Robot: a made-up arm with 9 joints.
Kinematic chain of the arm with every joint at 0, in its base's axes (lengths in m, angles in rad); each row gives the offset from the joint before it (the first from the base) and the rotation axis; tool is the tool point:
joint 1: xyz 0 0 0.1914 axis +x
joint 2: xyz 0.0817 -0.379 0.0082 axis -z
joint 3: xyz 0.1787 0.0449 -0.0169 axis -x
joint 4: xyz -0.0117 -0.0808 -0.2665 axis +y
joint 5: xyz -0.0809 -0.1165 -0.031 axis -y
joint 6: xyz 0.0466 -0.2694 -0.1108 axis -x
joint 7: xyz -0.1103 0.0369 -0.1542 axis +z
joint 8: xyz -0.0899 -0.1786 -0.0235 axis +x
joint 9: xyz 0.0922 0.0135 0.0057 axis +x
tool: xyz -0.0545 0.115 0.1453
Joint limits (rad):
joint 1: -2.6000..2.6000
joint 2: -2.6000..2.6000
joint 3: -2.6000..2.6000
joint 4: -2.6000..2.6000
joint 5: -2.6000..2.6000
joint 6: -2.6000..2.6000
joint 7: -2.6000..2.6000
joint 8: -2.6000..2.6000
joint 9: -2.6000..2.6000
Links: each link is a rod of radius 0.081 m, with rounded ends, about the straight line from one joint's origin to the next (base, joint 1, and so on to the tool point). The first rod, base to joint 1, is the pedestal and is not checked.
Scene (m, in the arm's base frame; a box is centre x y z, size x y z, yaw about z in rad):
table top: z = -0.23
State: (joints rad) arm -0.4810 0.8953 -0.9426 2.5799 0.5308 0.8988 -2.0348 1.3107 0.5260
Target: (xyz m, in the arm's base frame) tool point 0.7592 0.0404 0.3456
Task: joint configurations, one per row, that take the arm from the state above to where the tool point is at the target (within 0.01 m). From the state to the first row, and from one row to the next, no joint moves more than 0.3 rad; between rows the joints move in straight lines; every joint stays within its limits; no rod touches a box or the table.
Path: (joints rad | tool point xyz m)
1: -0.6893 1.0745 -0.9762 2.3366 0.7652 0.6713 -2.0698 1.2598 0.6459 | -0.2320 -0.4169 0.2857
2: -0.8976 1.2536 -1.0098 2.0933 0.9996 0.4438 -2.1049 1.2089 0.7657 | -0.0799 -0.2935 0.1479
3: -1.1059 1.4328 -1.0433 1.8500 1.2340 0.2162 -2.1399 1.1579 0.8856 | 0.1661 -0.3175 0.1191
4: -1.0020 1.4164 -1.2927 1.8105 1.2729 0.3435 -2.2319 1.2261 0.8463 | 0.3113 -0.2907 0.0660
5: -0.8980 1.3999 -1.5420 1.7711 1.3119 0.4709 -2.3239 1.2942 0.8070 | 0.4576 -0.2230 0.0535
6: -0.7940 1.3835 -1.7914 1.7316 1.3508 0.5982 -2.4160 1.3623 0.7678 | 0.5901 -0.1299 0.0947
7: -0.6900 1.3671 -2.0407 1.6921 1.3897 0.7255 -2.5080 1.4305 0.7285 | 0.6944 -0.0338 0.1940
8: -0.5860 1.3506 -2.2901 1.6526 1.4287 0.8528 -2.6000 1.4986 0.6892 | 0.7592 0.0404 0.3456

